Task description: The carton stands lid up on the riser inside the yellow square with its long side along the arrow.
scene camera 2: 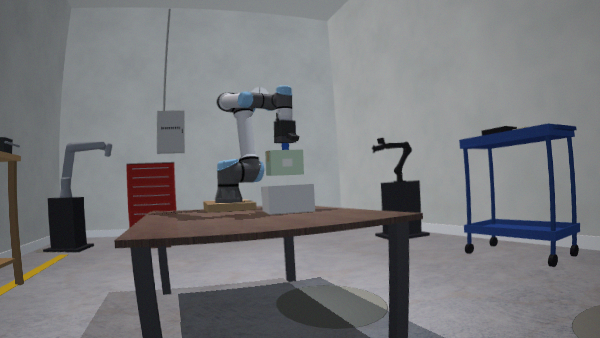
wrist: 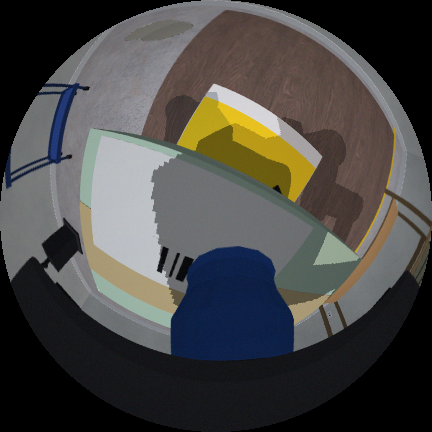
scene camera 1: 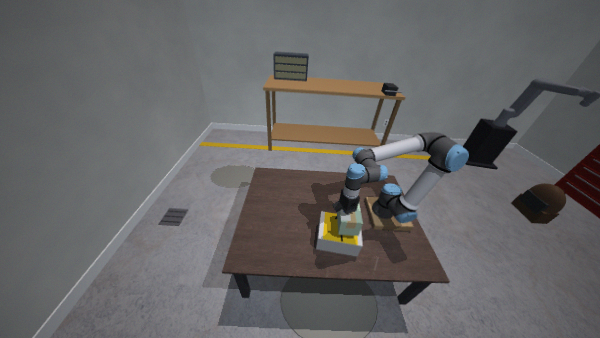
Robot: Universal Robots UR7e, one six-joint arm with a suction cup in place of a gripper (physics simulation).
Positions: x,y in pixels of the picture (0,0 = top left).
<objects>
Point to a white riser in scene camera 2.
At 284,199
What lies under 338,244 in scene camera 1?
A white riser.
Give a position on a white riser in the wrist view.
226,126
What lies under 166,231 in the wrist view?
A pale green carton.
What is my suction cup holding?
A pale green carton.
</objects>
